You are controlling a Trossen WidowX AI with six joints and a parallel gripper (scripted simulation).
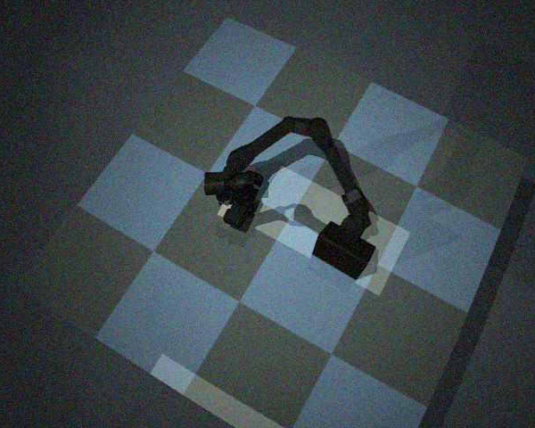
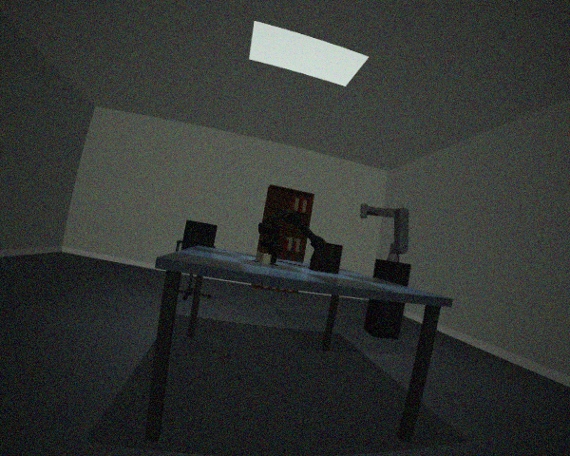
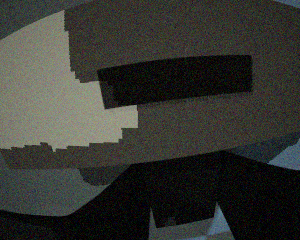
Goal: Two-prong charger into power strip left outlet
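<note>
Now: gripper tip 20 mm short of the dark two-prong charger and 10 mm below it.
</note>
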